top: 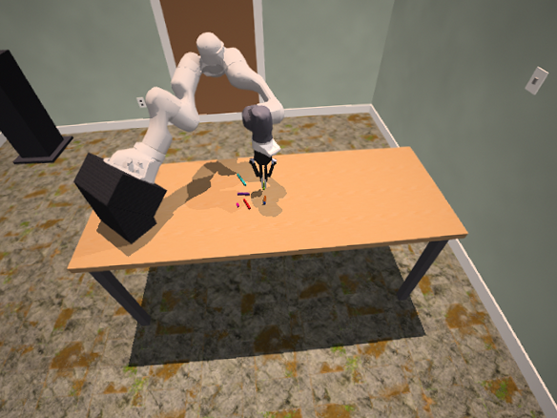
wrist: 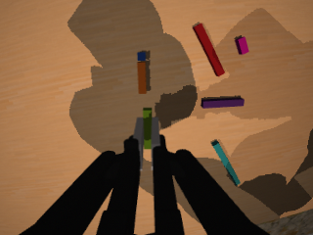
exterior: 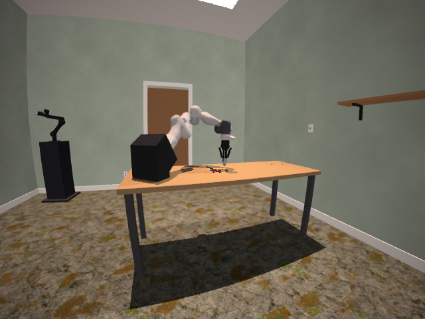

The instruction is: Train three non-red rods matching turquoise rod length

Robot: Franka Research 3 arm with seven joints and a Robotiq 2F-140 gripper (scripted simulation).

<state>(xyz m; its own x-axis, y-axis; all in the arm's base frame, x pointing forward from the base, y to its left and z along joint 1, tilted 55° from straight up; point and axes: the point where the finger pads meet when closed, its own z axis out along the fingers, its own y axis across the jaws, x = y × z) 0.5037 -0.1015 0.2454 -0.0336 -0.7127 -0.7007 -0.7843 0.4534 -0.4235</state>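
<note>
Now: hand 5 cm to the left of the orange rod and 7 cm above it. The rest, counted from my hand: blue rod 8 cm to the right, 7 cm below; lime rod 3 cm below; purple rod 11 cm behind, 1 cm to the right, 7 cm below.
</note>
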